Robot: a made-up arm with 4 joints.
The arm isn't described. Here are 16 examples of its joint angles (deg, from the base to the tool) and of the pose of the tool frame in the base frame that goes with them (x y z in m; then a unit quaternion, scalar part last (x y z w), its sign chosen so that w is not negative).
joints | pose
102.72 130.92 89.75 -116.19 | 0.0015 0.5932 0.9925 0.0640 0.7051 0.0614 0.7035
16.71 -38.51 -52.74 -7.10 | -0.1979 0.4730 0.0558 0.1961 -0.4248 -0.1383 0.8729
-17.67 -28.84 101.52 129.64 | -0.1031 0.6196 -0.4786 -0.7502 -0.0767 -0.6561 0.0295
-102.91 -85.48 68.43 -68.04 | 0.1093 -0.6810 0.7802 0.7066 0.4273 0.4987 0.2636
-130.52 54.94 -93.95 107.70 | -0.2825 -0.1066 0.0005 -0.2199 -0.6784 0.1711 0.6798
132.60 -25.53 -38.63 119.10 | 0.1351 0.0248 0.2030 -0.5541 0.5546 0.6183 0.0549
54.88 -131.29 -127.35 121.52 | -0.5062 0.1774 -0.0315 -0.4806 -0.5834 0.0333 0.6539
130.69 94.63 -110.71 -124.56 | -0.4671 -0.3606 0.2367 -0.5246 -0.3170 0.5470 0.5702
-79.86 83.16 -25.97 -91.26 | 0.2267 0.4310 0.1247 0.1409 -0.1771 -0.6917 0.6857
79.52 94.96 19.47 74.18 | 0.0917 0.1590 0.4473 -0.7804 0.6002 -0.1061 0.1397
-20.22 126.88 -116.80 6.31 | -0.2582 -0.4325 0.1490 -0.4476 -0.4848 0.6993 0.2749
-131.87 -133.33 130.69 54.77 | -0.0998 -0.6567 0.2422 0.0103 0.6875 -0.4641 0.5584
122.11 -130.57 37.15 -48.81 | 0.1217 0.5554 -0.2977 -0.0676 0.3182 -0.3692 0.8706
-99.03 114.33 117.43 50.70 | -0.0568 -0.2396 -0.3012 0.3002 0.7950 0.1175 0.5138
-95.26 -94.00 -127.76 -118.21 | -0.5928 -0.4891 0.1604 -0.1631 -0.4138 0.4290 0.7862
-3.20 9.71 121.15 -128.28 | -0.3457 0.3224 -0.8118 -0.7947 0.3542 -0.4629 0.1694
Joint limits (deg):
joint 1: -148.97..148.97
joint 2: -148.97..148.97
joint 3: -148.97..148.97
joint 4: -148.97..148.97
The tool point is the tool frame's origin. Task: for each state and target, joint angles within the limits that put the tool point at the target. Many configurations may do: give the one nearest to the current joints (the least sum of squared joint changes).
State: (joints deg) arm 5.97 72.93 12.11 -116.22
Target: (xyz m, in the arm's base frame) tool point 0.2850 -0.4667 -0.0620
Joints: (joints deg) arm 25.23 96.25 10.85 -80.54
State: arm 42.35 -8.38 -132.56 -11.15
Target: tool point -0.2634 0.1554 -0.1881
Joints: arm 15.14 -13.11 -104.12 31.68
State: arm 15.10 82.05 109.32 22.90
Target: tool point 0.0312 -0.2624 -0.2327
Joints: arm 4.22 74.68 59.62 -22.20
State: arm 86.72 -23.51 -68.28 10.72
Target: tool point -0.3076 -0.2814 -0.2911
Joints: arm 79.39 19.03 -112.66 -36.52
